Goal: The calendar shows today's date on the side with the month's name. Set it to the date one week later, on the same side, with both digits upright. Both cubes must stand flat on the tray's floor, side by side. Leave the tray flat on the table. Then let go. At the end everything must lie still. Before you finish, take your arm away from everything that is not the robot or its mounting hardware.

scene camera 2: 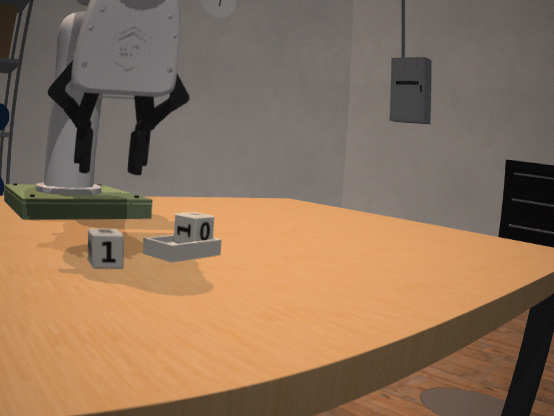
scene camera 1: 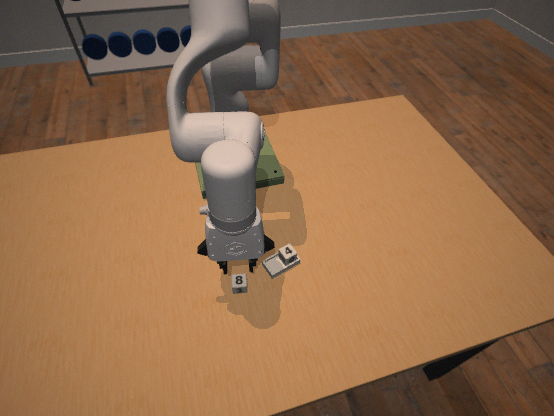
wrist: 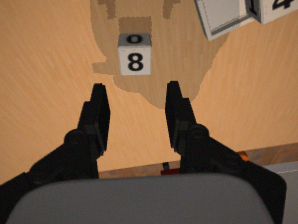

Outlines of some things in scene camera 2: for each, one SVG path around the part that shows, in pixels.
My gripper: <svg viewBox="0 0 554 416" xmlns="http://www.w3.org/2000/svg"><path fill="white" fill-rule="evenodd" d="M90 0L78 35L73 61L50 86L48 95L63 108L77 128L74 163L79 164L79 172L81 173L90 172L93 140L90 118L97 99L134 99L137 124L135 125L135 131L131 132L127 170L130 174L141 175L142 166L146 166L148 162L151 130L171 112L187 103L190 98L177 74L181 22L180 1ZM170 94L167 100L156 107L154 106L154 98ZM68 83L71 92L83 96L80 106L65 91Z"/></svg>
A grey tray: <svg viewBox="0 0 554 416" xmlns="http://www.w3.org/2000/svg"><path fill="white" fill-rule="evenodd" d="M143 238L143 254L171 263L221 255L222 239L218 238L180 244L174 242L174 235Z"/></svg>
